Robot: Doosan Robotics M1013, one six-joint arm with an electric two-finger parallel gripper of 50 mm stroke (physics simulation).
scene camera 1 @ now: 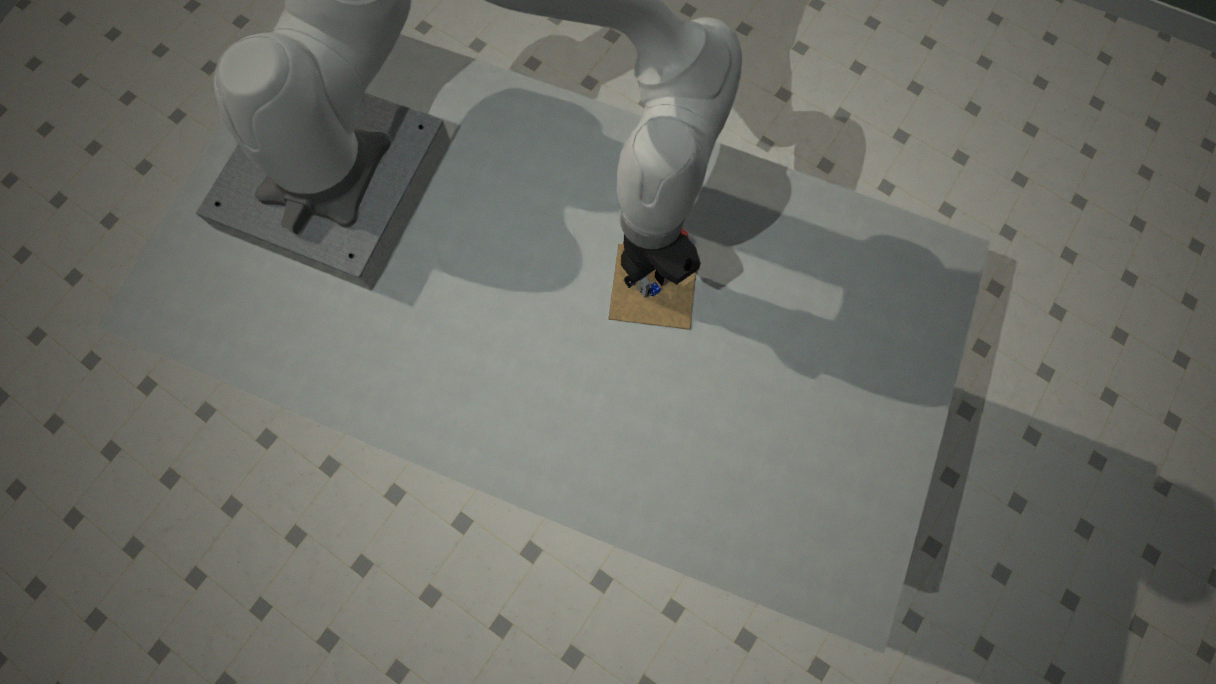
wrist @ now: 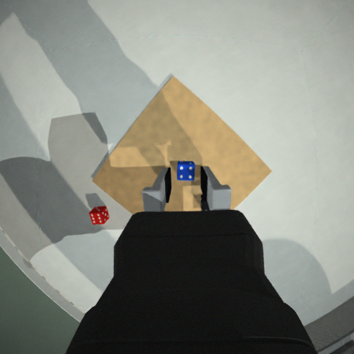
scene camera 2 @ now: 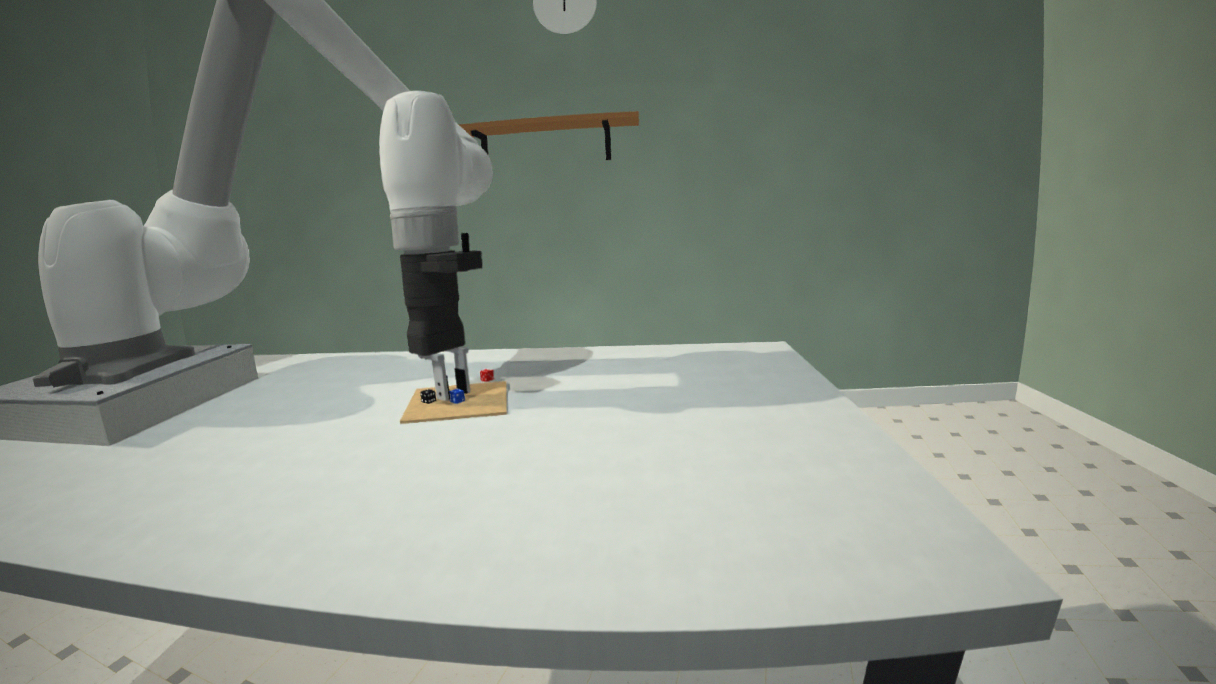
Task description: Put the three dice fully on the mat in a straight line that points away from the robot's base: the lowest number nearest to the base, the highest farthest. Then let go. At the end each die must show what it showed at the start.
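Places are measured from the arm's base along level axes (x left, y back, z up), in centimetres.
Pixels of known places: gripper, fingertip midpoint: (scene camera 1: 651,286) (scene camera 2: 453,395); arm's base, origin of the base link: (scene camera 1: 325,169) (scene camera 2: 119,369).
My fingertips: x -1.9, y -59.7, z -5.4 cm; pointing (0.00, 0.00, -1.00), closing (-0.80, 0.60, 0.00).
Observation:
For each thing: its middle in the pictures, then the offset to it from my fingertips. Level surfaces: height alone.
- tan mat, body centre: (scene camera 2: 457,400) (scene camera 1: 653,285) dx +0.5, dy -0.3, dz -1.0 cm
- blue die, body centre: (scene camera 2: 456,396) (scene camera 1: 653,289) dx -0.4, dy -0.6, dz +0.0 cm
- black die, body centre: (scene camera 2: 428,396) (scene camera 1: 630,280) dx -0.1, dy +3.7, dz +0.0 cm
- red die, body centre: (scene camera 2: 487,375) (scene camera 1: 681,236) dx +10.8, dy -2.5, dz -0.4 cm
- table, its level: dz -1.2 cm
The tan mat (scene camera 1: 637,314) (scene camera 2: 486,408) (wrist: 232,155) lies on the table. The blue die (scene camera 1: 653,290) (scene camera 2: 457,396) (wrist: 185,171) sits on it and shows four in the wrist view. My gripper (scene camera 1: 651,284) (scene camera 2: 451,393) (wrist: 185,177) is open, low over the mat, its fingers apart on either side of the blue die with gaps. The black die (scene camera 1: 630,281) (scene camera 2: 427,396) is on the mat on the base side of the blue die; its top number is too small to read, and the hand mostly hides it in the wrist view. The red die (scene camera 1: 683,233) (scene camera 2: 486,375) (wrist: 99,215) lies on the table off the mat.
The robot's base plate (scene camera 1: 399,182) (scene camera 2: 51,425) stands at the left of the table (scene camera 1: 527,408) (scene camera 2: 595,510). The arm hangs over the mat's back edge and partly covers the red die in scene camera 1. A wooden shelf (scene camera 2: 552,123) is on the wall behind.

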